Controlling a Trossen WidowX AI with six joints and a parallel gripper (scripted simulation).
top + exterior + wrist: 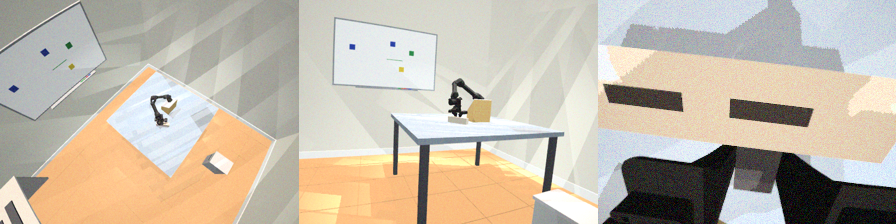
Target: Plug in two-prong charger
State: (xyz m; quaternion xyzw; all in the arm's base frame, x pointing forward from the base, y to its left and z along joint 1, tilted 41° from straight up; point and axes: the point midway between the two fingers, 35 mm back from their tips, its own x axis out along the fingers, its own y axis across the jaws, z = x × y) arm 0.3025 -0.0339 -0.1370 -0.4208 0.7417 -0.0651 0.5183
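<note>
Now: gripper tip 10 mm short of the two-prong charger, 10 mm to the right of it and 10 mm below it.
</note>
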